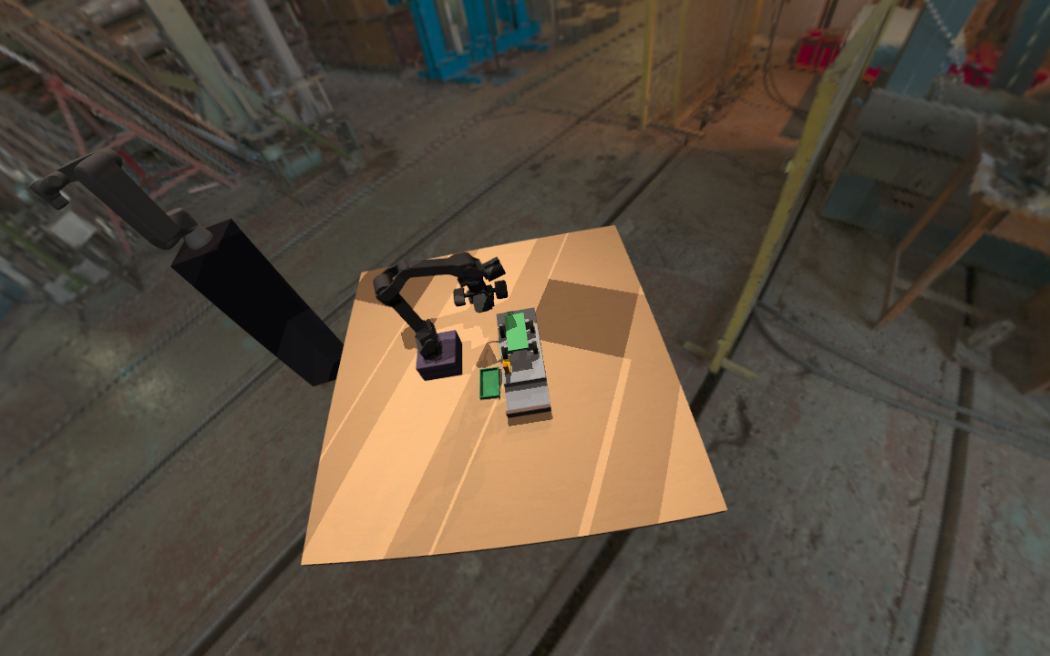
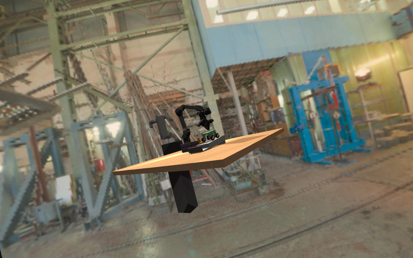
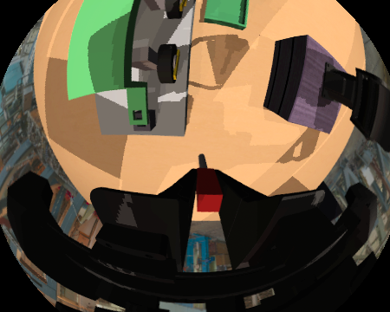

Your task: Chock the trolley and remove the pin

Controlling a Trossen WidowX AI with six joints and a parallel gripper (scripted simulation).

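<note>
Right now the yellow chock is 1 cm ahead of my gripper tip, 22 cm to the right of it and 9 cm below it. The rest, counted from my gripper tip: red-headed stop pin: right at my gripper tip; then brown end stop: 4 cm ahead, 39 cm to the right, 14 cm below; then trolley: 8 cm ahead, 14 cm to the right, 7 cm below.
</note>
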